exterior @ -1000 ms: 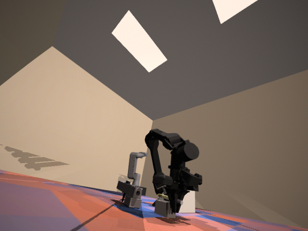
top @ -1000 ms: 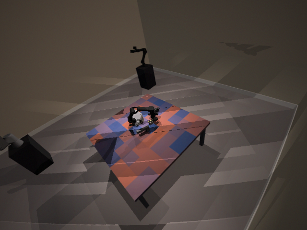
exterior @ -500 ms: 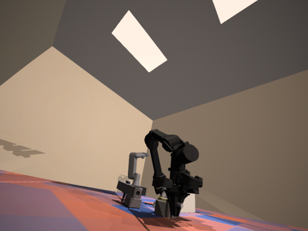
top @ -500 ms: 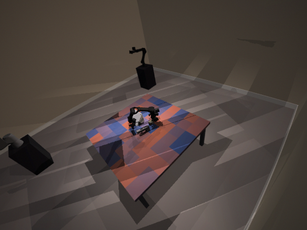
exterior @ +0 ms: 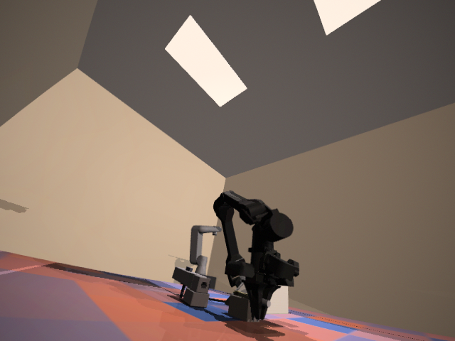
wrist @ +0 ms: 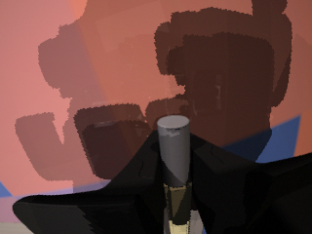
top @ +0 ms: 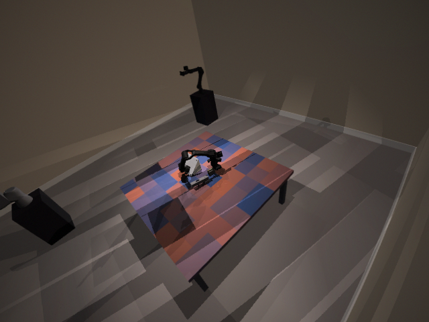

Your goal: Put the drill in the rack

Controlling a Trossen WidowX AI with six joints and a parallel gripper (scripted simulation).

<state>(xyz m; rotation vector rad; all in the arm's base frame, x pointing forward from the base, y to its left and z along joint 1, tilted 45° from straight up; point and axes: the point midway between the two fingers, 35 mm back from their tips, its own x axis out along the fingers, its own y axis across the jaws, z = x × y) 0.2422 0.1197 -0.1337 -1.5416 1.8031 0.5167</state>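
Right now the drill is 4 cm to the right of my gripper tip, 4 cm above it and 1 cm behind it. From my gripper tip the other things lie so: small dark part 26 cm to the right, 5 cm above, 1 cm ahead; then rack 5 cm to the right, 1 cm behind, 1 cm above.
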